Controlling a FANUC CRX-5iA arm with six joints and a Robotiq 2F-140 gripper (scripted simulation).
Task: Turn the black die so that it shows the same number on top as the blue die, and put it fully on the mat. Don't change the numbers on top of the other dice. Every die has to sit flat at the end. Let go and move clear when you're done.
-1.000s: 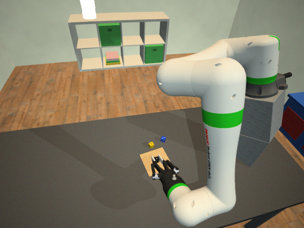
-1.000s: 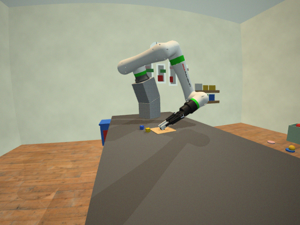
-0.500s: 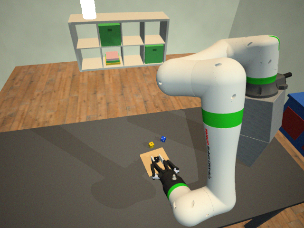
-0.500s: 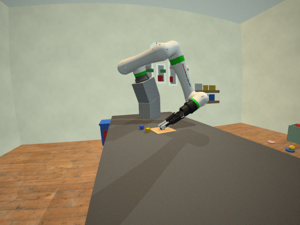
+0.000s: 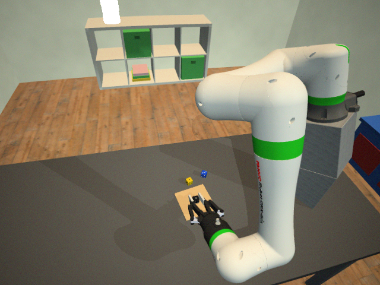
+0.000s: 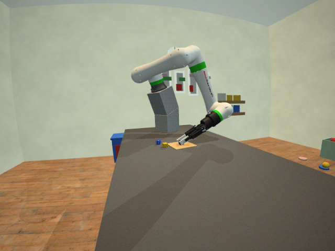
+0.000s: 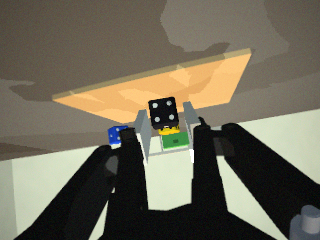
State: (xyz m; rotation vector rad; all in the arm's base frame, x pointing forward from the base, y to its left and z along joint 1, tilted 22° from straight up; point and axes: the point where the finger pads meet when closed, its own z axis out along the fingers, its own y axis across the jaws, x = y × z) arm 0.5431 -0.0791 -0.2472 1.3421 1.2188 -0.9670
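Now: hand 1 cm to the left of the black die and 2 cm above it. Round my hand: blue die: 8 cm behind, 14 cm to the right, 2 cm below; yellow die: 12 cm to the right, 2 cm below; tan mat: 1 cm to the right, 3 cm below.
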